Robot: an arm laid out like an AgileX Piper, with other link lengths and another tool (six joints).
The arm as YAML. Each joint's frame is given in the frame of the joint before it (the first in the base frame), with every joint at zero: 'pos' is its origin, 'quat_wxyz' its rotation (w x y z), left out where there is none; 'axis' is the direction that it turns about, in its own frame. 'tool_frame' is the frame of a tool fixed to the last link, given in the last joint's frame.
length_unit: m
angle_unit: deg
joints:
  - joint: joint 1
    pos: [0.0, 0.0, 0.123]
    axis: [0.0, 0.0, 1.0]
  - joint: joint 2
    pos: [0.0, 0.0, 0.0]
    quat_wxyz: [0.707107, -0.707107, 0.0, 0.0]
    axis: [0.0, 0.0, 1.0]
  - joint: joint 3
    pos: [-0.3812, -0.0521, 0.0]
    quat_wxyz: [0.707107, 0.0, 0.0, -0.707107]
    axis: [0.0, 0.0, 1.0]
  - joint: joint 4
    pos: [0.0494, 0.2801, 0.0]
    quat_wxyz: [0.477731, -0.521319, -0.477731, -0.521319]
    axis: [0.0, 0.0, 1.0]
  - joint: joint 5
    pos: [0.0, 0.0, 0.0]
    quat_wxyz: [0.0, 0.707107, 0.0, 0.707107]
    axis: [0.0, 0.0, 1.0]
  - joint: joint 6
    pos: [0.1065, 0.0, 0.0]
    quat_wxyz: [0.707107, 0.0, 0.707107, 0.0]
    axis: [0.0, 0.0, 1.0]
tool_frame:
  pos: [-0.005, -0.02, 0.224]
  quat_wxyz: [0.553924, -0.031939, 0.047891, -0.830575]
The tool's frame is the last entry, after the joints.
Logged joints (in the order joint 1, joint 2, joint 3, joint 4, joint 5, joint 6), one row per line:
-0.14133 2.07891 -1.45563 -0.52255 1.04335 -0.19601
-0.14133 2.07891 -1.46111 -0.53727 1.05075 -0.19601
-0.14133 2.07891 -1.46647 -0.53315 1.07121 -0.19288
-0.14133 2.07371 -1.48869 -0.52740 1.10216 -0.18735
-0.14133 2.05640 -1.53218 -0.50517 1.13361 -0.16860
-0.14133 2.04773 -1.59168 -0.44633 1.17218 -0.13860
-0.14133 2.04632 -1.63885 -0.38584 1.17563 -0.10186
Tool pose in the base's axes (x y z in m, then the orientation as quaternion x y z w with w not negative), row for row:
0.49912 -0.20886 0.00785 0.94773 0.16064 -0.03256 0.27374
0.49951 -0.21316 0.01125 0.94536 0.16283 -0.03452 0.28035
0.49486 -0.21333 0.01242 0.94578 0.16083 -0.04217 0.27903
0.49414 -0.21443 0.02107 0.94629 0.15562 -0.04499 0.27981
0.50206 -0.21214 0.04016 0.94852 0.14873 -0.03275 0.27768
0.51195 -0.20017 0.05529 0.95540 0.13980 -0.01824 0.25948
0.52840 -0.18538 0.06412 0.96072 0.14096 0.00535 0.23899
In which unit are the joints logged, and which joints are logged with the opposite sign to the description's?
The joints are logged in radians. Opposite sign: joint 6.
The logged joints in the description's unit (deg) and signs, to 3 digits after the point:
-8.098 119.113 -83.401 -29.940 59.780 11.231
-8.098 119.113 -83.715 -30.783 60.204 11.231
-8.098 119.113 -84.023 -30.547 61.376 11.051
-8.098 118.815 -85.296 -30.218 63.149 10.734
-8.098 117.823 -87.787 -28.944 64.951 9.660
-8.098 117.326 -91.197 -25.573 67.161 7.941
-8.098 117.245 -93.899 -22.107 67.359 5.836

